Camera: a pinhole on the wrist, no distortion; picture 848 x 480 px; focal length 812.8 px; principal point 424.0 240.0 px. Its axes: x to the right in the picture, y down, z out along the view. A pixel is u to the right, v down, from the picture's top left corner.
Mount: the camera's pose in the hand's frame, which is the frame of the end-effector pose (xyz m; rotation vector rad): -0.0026 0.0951 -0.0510 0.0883 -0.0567 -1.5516
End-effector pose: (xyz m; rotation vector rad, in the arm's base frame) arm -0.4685 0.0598 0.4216 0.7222 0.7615 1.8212
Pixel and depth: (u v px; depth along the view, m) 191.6 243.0 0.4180
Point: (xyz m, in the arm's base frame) -0.2902 0.0220 0.8037
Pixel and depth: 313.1 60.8 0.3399
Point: -0.2929 -0.0339 0.6847
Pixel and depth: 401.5 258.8 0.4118
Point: -0.2391 0.0639 0.7176
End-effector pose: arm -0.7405 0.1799 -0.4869 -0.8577 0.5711 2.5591
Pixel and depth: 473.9 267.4 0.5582
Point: -0.9801 0.3763 -0.0826
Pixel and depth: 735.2 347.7 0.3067
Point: -0.8585 0.3306 -0.3145
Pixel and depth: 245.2 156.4 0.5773
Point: -1.0010 0.2304 0.0211
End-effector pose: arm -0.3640 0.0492 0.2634 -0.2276 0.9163 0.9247
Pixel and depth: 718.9 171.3 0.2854
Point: -0.2333 0.1321 0.4402
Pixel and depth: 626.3 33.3 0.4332
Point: -0.1724 0.1424 0.5998
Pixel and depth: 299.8 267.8 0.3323
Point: -0.3132 0.2705 0.4819
